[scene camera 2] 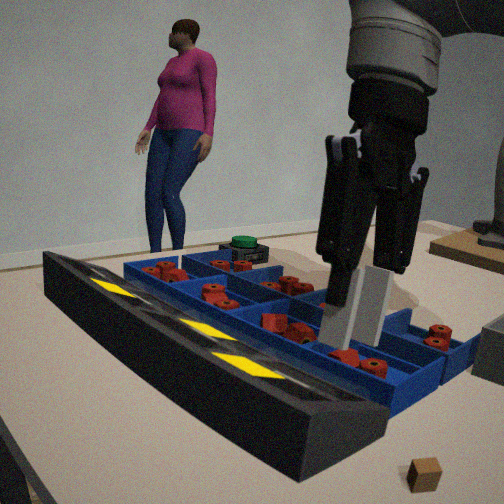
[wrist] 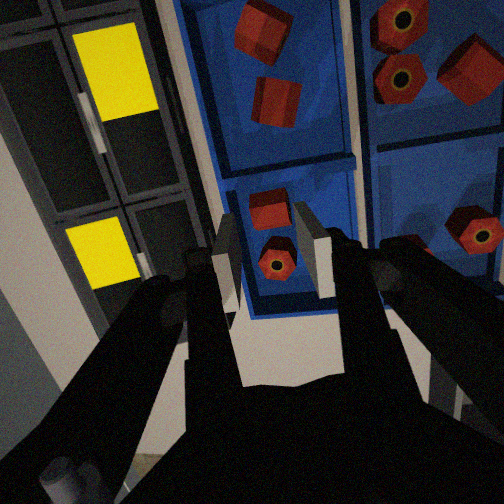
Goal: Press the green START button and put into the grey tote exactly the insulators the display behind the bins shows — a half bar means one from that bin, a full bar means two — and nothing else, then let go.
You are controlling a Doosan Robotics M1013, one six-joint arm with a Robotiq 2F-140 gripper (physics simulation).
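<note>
My gripper [scene camera 2: 350,343] hangs open above the blue bin row [scene camera 2: 300,320], over the end bin nearest the camera. In the wrist view its two grey pads [wrist: 272,255] straddle a red hexagonal insulator [wrist: 277,257], with gaps on both sides; a second red insulator [wrist: 270,208] lies just beyond it. That bin holds two insulators [scene camera 2: 360,361]. The black display [scene camera 2: 200,350] shows three yellow bars; two appear in the wrist view [wrist: 115,70], each filling part of its cell. The green START button [scene camera 2: 244,242] sits behind the bins. A corner of the grey tote [scene camera 2: 490,350] shows at right.
Other bins hold several red insulators [scene camera 2: 215,294]. A small brown cube [scene camera 2: 424,474] lies on the table in front of the display. A person in a pink top [scene camera 2: 181,130] stands behind the table. A wooden base [scene camera 2: 470,247] stands at the far right.
</note>
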